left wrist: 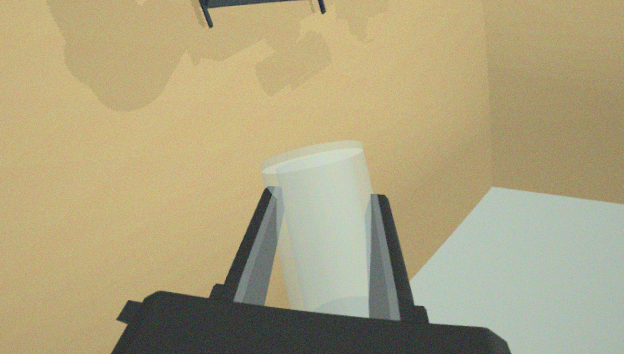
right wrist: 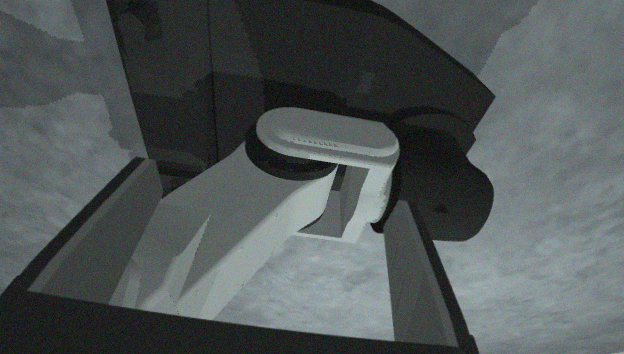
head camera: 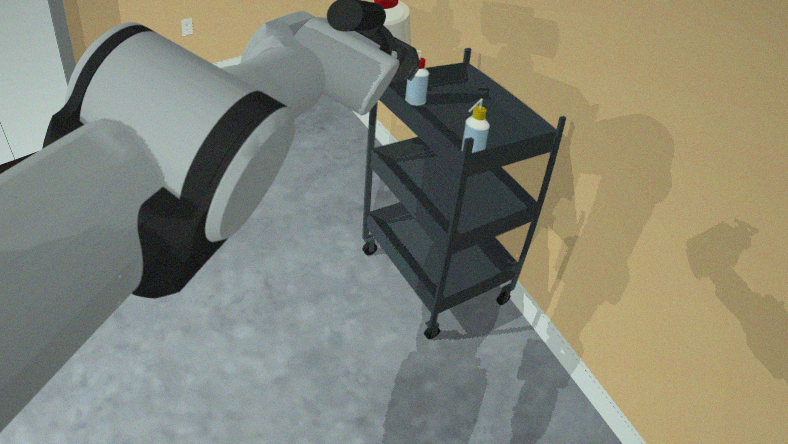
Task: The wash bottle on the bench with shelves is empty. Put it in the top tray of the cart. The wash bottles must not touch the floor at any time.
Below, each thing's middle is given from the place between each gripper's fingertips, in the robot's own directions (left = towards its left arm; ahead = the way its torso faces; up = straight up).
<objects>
The wash bottle (left wrist: 323, 191) is 760 mm ahead of my right hand, 650 mm above it and 450 mm to the left of it.
Right now my left hand is 10 mm past the wash bottle and 50 mm below it.
</objects>
